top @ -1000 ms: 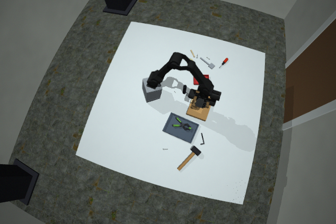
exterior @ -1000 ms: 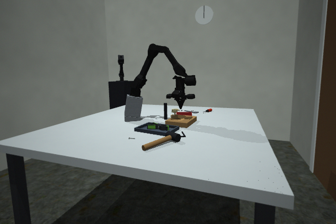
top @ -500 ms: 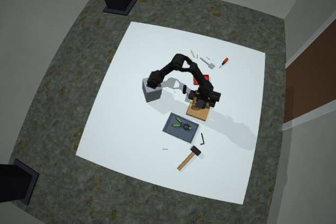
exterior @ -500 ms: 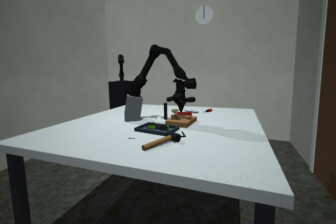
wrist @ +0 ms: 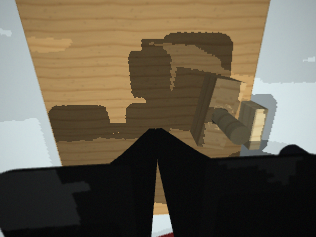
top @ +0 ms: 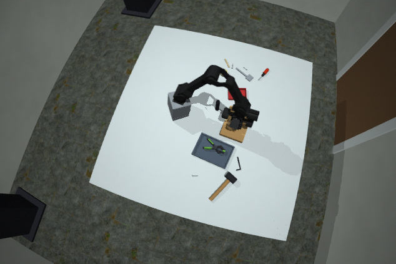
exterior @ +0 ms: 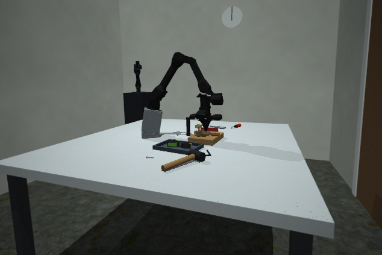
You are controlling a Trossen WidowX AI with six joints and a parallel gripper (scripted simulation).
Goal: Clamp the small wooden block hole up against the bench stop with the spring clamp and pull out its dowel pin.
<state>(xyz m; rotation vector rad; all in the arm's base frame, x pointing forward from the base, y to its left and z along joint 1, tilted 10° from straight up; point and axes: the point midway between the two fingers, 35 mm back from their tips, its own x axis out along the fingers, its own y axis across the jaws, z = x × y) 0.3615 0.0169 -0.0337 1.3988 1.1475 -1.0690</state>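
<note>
The dowel pin is 40 mm behind my hand, 10 mm to the right of it and 30 mm below it. Round my hand: wooden board (70 mm below); then small wooden block (40 mm behind, 10 mm to the right, 50 mm below); then red tray (50 mm behind, 200 mm to the left, 80 mm below).
</note>
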